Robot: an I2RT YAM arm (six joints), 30 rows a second.
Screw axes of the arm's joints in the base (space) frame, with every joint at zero. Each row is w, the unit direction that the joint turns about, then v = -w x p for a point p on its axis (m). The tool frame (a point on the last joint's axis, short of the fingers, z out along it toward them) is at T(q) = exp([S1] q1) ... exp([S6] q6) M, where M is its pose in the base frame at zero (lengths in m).
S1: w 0 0 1 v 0 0 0
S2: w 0 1 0 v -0.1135 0 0.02
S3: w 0 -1 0 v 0.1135 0 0.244
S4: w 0 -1 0 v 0.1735 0 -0.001
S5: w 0 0 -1 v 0 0.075 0
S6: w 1 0 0 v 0 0.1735 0
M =
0 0 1 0.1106
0 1 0 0
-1 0 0 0.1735
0 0 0 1
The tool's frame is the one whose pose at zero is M.
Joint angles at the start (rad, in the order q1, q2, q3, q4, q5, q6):
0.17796, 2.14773, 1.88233, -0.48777, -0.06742, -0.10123
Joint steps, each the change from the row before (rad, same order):
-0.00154, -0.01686, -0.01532, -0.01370, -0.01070, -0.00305
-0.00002, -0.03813, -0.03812, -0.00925, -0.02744, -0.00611
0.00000, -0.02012, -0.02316, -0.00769, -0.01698, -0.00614
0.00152, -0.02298, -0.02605, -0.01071, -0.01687, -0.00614
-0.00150, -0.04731, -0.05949, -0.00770, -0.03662, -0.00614
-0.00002, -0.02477, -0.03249, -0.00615, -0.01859, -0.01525
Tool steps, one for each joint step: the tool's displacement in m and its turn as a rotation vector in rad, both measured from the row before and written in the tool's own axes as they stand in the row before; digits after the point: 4 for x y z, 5 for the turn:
0.0019, 0.0001, -0.0047, -0.01077, 0.01100, -0.00111
0.0030, 0.0021, -0.0098, -0.02825, 0.00621, -0.00525
0.0030, 0.0014, -0.0046, -0.01808, 0.00867, -0.00492
0.0036, 0.0024, -0.0052, -0.01946, 0.01156, -0.00541
0.0083, 0.0030, -0.0097, -0.03774, 0.01485, -0.00194
0.0052, 0.0022, -0.0046, -0.02026, 0.01098, -0.01268

